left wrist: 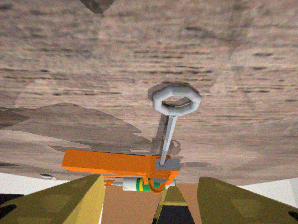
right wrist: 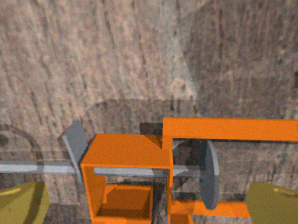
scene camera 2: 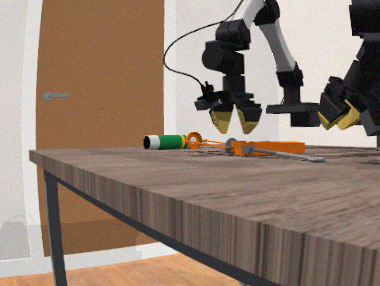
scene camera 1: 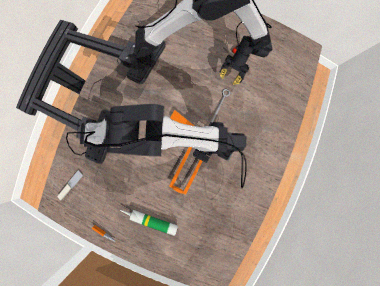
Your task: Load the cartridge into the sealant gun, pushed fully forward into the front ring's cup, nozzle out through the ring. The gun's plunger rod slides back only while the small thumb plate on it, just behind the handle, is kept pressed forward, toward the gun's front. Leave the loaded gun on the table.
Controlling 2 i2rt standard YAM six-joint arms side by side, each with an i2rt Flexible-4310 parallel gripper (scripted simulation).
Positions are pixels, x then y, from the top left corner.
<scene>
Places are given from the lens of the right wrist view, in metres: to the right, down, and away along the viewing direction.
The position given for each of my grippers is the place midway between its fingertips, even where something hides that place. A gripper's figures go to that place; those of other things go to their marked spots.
my right gripper [right wrist: 148, 190]: 0.00, 0.04, 0.09
orange sealant gun [right wrist: 107, 150]: -0.03, 0.02, 0.12
</scene>
